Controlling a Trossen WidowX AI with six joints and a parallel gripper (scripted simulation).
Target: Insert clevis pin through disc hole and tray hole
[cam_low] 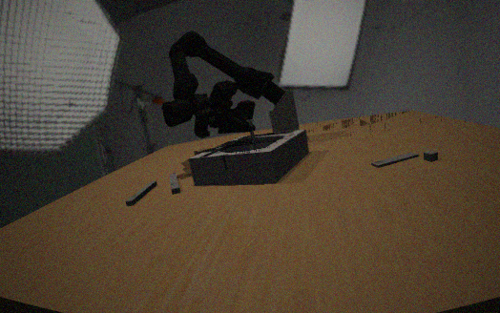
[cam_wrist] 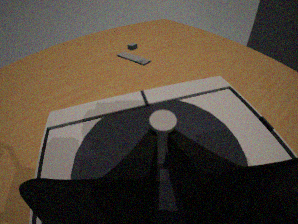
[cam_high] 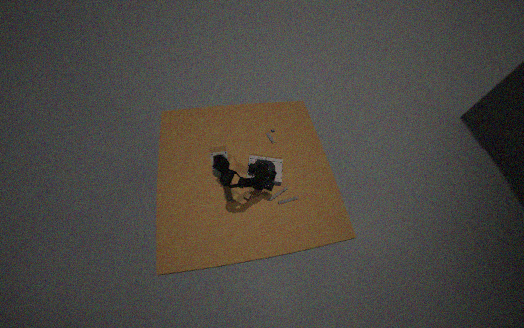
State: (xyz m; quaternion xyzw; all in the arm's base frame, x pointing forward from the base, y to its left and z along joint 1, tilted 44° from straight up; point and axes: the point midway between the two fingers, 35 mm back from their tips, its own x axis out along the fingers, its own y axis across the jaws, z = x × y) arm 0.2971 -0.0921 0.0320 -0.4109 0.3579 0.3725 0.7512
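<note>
Right now my gripper tip is 10 mm to the left of the rimmed steel tray and 50 mm above it. The rest, counted from my gripper tip: dark aluminium disc: 30 mm below; small block: 160 mm ahead, 360 mm to the left, 80 mm below; steel clevis pin: 10 mm below.
</note>
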